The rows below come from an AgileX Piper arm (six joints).
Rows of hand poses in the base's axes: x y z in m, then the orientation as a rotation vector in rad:
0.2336, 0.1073, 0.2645, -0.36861, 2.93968, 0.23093
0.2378, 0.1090, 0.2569, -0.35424, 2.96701, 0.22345
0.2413, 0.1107, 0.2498, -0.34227, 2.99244, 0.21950
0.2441, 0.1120, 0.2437, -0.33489, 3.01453, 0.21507
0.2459, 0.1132, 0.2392, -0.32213, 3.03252, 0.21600
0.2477, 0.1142, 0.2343, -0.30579, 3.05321, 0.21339
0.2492, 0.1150, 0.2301, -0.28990, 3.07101, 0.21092
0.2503, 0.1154, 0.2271, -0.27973, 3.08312, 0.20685
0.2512, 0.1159, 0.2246, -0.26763, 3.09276, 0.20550
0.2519, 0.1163, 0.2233, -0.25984, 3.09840, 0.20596
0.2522, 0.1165, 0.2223, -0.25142, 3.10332, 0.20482
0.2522, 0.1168, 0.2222, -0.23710, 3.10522, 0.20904
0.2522, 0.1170, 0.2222, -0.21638, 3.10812, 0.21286
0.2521, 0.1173, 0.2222, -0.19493, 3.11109, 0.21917
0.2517, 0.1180, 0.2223, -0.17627, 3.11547, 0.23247
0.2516, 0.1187, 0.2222, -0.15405, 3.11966, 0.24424
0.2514, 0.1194, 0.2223, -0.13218, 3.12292, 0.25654
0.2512, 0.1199, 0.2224, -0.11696, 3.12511, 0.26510
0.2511, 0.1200, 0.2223, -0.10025, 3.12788, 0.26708
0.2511, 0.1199, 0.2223, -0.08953, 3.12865, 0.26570
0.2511, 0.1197, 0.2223, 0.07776, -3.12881, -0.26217
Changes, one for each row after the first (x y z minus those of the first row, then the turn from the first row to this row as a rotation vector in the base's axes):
0.0042, 0.0017, -0.0076, -0.00840, 0.02476, -0.01029
0.0077, 0.0034, -0.0147, -0.01432, 0.04843, -0.01858
0.0105, 0.0047, -0.0208, -0.02028, 0.06906, -0.02374
0.0123, 0.0059, -0.0253, -0.02177, 0.08622, -0.03201
0.0141, 0.0069, -0.0302, -0.02571, 0.10543, -0.04270
0.0156, 0.0077, -0.0344, -0.02911, 0.12193, -0.05298
0.0167, 0.0081, -0.0374, -0.03297, 0.13289, -0.05964
0.0176, 0.0086, -0.0399, -0.03460, 0.14180, -0.06736
0.0183, 0.0090, -0.0412, -0.03472, 0.14719, -0.07224
0.0186, 0.0092, -0.0422, -0.03569, 0.15164, -0.07761
0.0186, 0.0095, -0.0423, -0.03246, 0.15378, -0.08649
0.0186, 0.0097, -0.0423, -0.02925, 0.15682, -0.09945
0.0185, 0.0100, -0.0423, -0.02447, 0.16042, -0.11269
0.0181, 0.0107, -0.0422, -0.01577, 0.16659, -0.12364
0.0180, 0.0114, -0.0423, -0.00782, 0.17251, -0.13692
0.0178, 0.0121, -0.0422, 0.00056, 0.17778, -0.14993
0.0176, 0.0126, -0.0421, 0.00638, 0.18149, -0.15896
0.0175, 0.0127, -0.0422, 0.00810, 0.18484, -0.16931
0.0175, 0.0126, -0.0422, 0.00774, 0.18563, -0.17617
0.0175, 0.0124, -0.0422, 0.00599, 0.18724, -0.18374

